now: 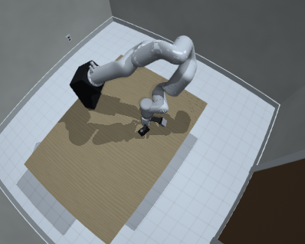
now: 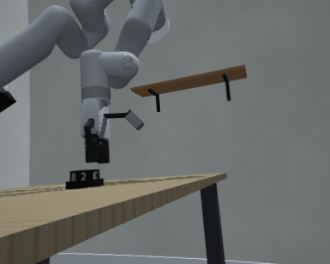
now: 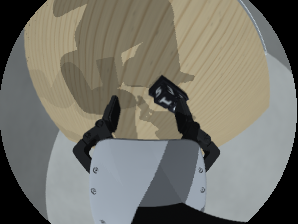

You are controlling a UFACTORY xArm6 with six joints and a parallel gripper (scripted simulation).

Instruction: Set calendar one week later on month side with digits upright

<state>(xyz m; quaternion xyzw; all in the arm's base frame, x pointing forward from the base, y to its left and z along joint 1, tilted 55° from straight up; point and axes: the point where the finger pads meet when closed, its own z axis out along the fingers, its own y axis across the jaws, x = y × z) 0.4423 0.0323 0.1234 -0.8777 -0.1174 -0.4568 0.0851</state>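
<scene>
Right now the black cube is 40 mm below my hand and 30 mm to the right of it. The rest, counted from my hand: black calendar tray: 60 mm below, 50 mm to the right.
</scene>
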